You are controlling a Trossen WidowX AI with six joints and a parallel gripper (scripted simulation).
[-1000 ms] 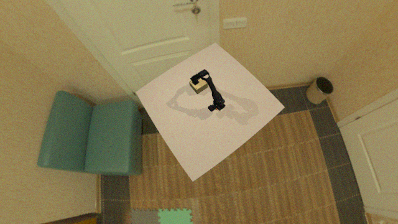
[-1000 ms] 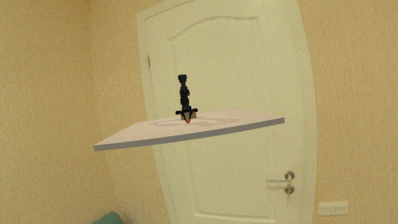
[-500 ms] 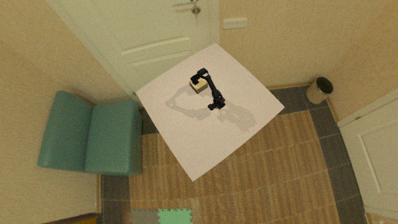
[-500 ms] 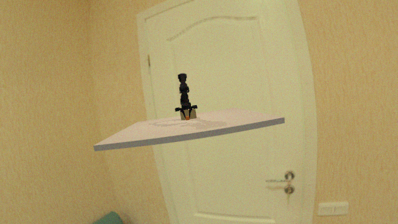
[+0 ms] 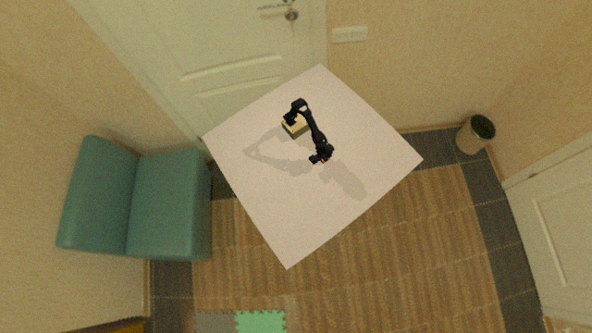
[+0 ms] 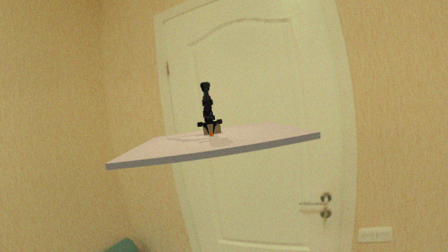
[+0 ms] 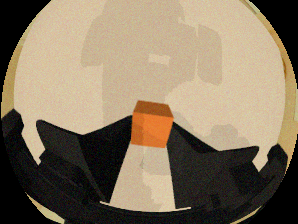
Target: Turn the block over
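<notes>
Right now the orange block is 10 mm behind my gripper tip.
</notes>
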